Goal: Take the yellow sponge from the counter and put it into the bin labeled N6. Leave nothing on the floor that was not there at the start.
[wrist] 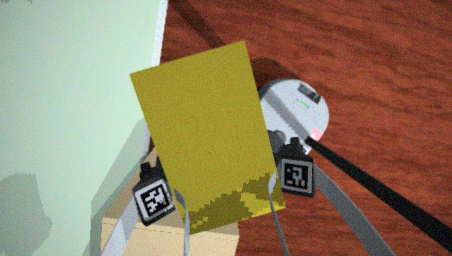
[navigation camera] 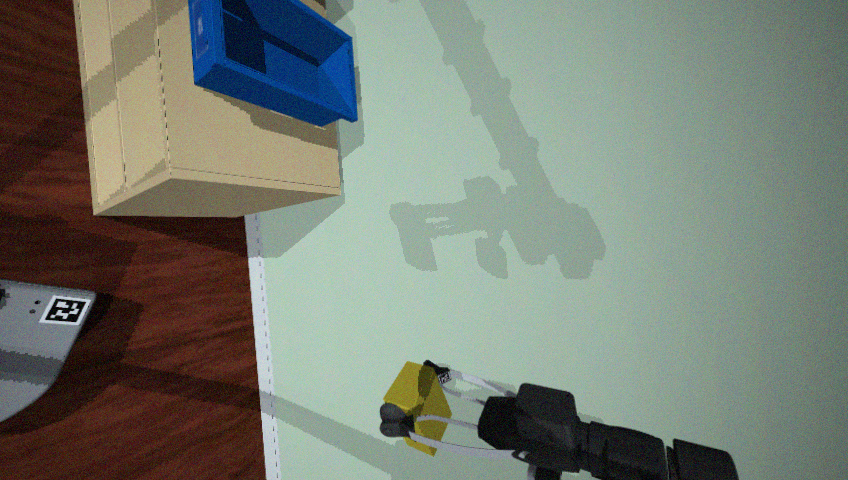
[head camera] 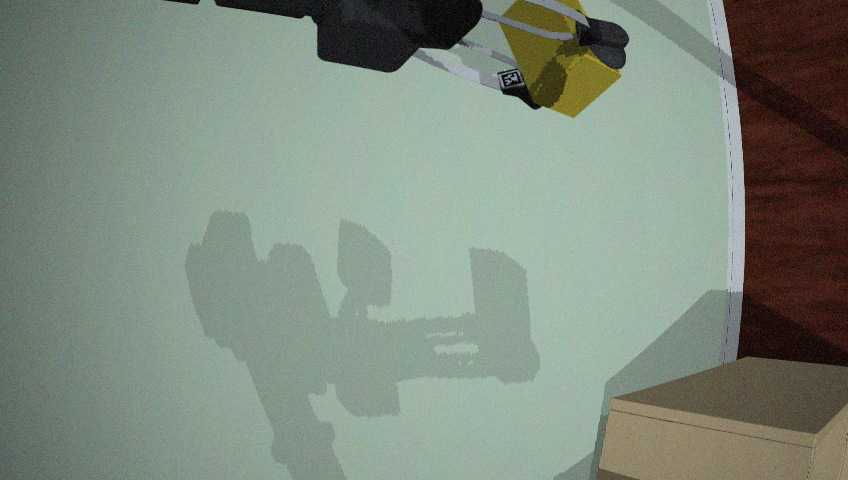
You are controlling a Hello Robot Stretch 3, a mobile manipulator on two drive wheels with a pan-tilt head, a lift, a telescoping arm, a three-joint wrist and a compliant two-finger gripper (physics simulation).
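Places are measured from the robot's base along level axes (x ahead, y up, z right), in centimetres.
Pixels of known places: gripper, fingertip midpoint: point(wrist: 221, 154) point(navigation camera: 397, 391) point(head camera: 591, 75); robot's base, link origin: point(wrist: 269, 129).
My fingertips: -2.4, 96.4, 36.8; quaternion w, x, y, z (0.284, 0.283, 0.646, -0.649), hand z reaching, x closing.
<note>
Ahead of a thing's pixels: the offset from my fingertips to its top centre, as dx, dy, dz. Level surfaces: height alone.
The yellow sponge {-1.5, +5.3, +1.8} point(head camera: 586, 89) point(navigation camera: 410, 380) point(wrist: 200, 115) is a thick block held between the two fingertips of my gripper point(head camera: 562, 65) point(navigation camera: 417, 395) point(wrist: 221, 154), which is shut on it. In the wrist view the sponge is tilted and extends past the fingertips. One blue bin {+58.4, -23.4, -18.4} point(navigation camera: 261, 95) shows at the upper left in the navigation view, apart from the sponge. A small pale label is on its end, too blurred to read, so I cannot tell if it is N6. The counter does not show in these views.
A tan shelf unit point(head camera: 708, 440) point(navigation camera: 238, 148) point(wrist: 150, 240) bears the blue bin. A pale green wall point(head camera: 148, 148) point(navigation camera: 684, 237) with a white skirting strip meets the red-brown wood floor {dy -96.4} point(head camera: 791, 208) point(navigation camera: 178, 333) point(wrist: 390, 100). My grey base point(navigation camera: 23, 356) point(wrist: 295, 110) is on the floor.
</note>
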